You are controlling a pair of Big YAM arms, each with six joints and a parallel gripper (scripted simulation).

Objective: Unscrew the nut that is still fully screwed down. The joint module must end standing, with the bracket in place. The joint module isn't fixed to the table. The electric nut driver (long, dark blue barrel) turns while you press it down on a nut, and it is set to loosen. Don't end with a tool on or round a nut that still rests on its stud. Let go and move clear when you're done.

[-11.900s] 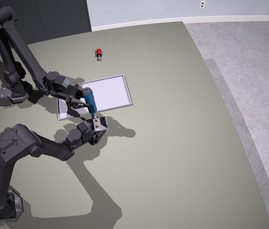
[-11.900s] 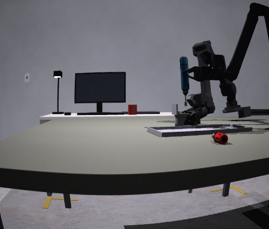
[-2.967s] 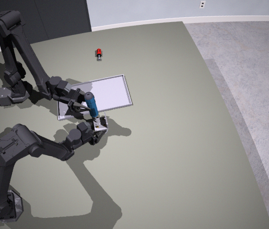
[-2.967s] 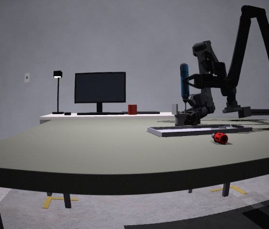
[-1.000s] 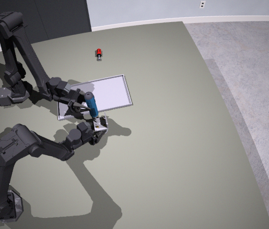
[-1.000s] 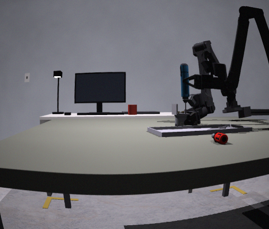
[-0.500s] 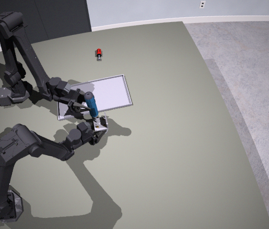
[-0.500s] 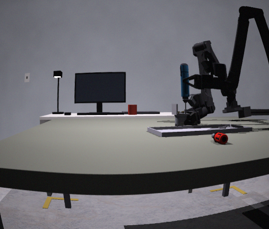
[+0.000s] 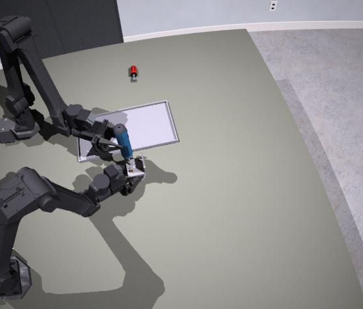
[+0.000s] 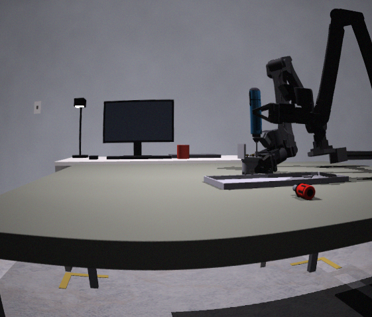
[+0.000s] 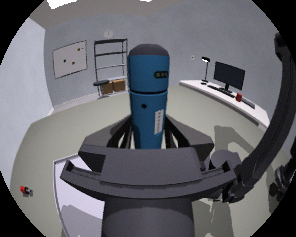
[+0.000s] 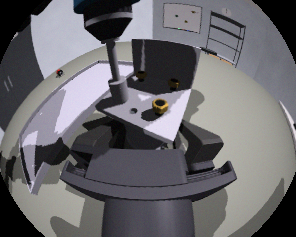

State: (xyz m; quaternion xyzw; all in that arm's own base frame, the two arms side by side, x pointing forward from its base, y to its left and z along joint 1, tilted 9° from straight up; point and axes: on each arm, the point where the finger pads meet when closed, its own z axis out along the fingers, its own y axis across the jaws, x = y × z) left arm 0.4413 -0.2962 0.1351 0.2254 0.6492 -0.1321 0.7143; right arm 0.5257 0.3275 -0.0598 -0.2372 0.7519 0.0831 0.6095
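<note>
Now: right hand 5 cm below the bracket. Round my right hand: socket tip: 6 cm above, 2 cm to the left, 2 cm behind; short red-handled tool: 54 cm to the left, 1 cm below, 1 cm ahead; shallow white tray: 21 cm to the left, 5 cm behind, 2 cm below.
</note>
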